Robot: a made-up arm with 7 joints. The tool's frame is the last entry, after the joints. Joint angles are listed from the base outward.
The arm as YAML. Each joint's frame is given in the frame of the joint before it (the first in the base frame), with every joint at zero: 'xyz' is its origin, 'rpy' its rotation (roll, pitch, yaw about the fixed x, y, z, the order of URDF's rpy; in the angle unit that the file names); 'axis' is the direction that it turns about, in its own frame. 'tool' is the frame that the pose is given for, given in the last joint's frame.
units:
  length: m
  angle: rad
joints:
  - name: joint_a
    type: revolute
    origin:
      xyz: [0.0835, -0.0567, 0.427]
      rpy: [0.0, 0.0, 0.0]
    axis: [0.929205, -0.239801, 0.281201]
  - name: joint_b
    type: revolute
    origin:
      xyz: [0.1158, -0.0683, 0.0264]
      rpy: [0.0, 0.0, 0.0]
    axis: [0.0, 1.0, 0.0]
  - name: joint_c
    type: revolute
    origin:
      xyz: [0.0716, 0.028, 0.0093]
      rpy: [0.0, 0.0, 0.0]
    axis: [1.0, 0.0, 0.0]
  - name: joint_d
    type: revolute
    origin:
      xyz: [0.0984, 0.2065, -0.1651]
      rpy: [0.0, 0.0, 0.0]
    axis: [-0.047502, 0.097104, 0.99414]
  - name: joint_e
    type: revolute
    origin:
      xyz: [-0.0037, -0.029, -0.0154]
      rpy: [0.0, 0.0, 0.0]
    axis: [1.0, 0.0, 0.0]
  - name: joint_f
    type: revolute
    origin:
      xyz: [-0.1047, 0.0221, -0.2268]
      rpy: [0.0, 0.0, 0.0]
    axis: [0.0, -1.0, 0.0]
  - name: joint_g
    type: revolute
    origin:
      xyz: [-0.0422, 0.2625, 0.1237]
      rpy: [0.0, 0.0, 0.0]
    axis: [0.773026, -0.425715, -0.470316]
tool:
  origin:
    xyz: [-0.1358, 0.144, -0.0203]
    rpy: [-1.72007, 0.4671, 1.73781]
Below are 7 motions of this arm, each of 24 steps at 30 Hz.
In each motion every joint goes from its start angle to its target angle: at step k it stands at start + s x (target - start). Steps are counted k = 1, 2, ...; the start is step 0. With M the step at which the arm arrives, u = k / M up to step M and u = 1 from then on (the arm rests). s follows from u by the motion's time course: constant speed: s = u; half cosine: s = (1 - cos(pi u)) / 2; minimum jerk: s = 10 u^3 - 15 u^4 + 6 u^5.
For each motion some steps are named. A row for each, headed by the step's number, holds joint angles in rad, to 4 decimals.
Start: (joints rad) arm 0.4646 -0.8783 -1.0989 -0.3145 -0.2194 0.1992 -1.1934
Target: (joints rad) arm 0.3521 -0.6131 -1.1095 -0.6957 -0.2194 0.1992 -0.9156
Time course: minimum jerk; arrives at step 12
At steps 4, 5, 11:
4: 0.4410 -0.8226 -1.1011 -0.3945 -0.2194 0.1992 -1.1351
5: 0.4256 -0.7864 -1.1026 -0.4466 -0.2194 0.1992 -1.0971
11: 0.3527 -0.6144 -1.1094 -0.6938 -0.2194 0.1992 -0.9170

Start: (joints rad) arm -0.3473 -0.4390 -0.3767 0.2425 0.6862 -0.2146 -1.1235
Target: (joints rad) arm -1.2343 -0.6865 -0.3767 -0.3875 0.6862 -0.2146 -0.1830
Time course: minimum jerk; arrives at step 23
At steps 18, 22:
18: -1.1703 -0.6686 -0.3767 -0.3420 0.6862 -0.2146 -0.2509
22: -1.2336 -0.6863 -0.3767 -0.3870 0.6862 -0.2146 -0.1837

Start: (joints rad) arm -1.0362 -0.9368 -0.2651 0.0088 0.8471 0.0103 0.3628
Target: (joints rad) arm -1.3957 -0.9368 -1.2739 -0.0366 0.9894 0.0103 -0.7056
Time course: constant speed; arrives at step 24
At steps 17, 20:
17: -1.2908 -0.9368 -0.9797 -0.0234 0.9479 0.0103 -0.3940
20: -1.3358 -0.9368 -1.1058 -0.0290 0.9657 0.0103 -0.5275

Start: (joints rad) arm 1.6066 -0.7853 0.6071 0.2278 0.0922 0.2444 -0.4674
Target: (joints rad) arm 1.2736 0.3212 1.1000 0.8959 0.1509 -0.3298 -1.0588
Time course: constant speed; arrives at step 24
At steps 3, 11, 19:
3: 1.5650 -0.6470 0.6687 0.3113 0.0995 0.1726 -0.5413
11: 1.4540 -0.2782 0.8330 0.5340 0.1191 -0.0188 -0.7385
19: 1.3430 0.0907 0.9973 0.7567 0.1387 -0.2102 -0.9356

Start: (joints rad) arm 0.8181 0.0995 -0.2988 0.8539 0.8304 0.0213 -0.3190
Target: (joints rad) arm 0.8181 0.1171 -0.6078 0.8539 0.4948 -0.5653 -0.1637
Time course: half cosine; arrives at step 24
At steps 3, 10, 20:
3: 0.8181 0.1002 -0.3106 0.8539 0.8176 -0.0010 -0.3131
10: 0.8181 0.1060 -0.4133 0.8539 0.7060 -0.1961 -0.2614
20: 0.8181 0.1159 -0.5871 0.8539 0.5173 -0.5260 -0.1741

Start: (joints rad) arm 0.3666 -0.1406 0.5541 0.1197 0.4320 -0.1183 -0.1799
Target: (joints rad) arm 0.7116 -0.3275 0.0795 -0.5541 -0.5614 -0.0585 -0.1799
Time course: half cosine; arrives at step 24
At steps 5, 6, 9, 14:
5: 0.4022 -0.1599 0.5051 0.0501 0.3294 -0.1121 -0.1799
6: 0.4171 -0.1680 0.4846 0.0210 0.2865 -0.1095 -0.1799
9: 0.4731 -0.1983 0.4076 -0.0883 0.1254 -0.0998 -0.1799
14: 0.5837 -0.2582 0.2554 -0.3044 -0.1933 -0.0807 -0.1799

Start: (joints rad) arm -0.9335 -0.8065 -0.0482 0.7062 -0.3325 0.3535 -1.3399
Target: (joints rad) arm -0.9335 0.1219 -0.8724 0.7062 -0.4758 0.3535 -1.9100
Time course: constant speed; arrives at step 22
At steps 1, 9, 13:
1: -0.9335 -0.7643 -0.0857 0.7062 -0.3390 0.3535 -1.3658
9: -0.9335 -0.4267 -0.3854 0.7062 -0.3911 0.3535 -1.5731
13: -0.9335 -0.2579 -0.5352 0.7062 -0.4172 0.3535 -1.6768

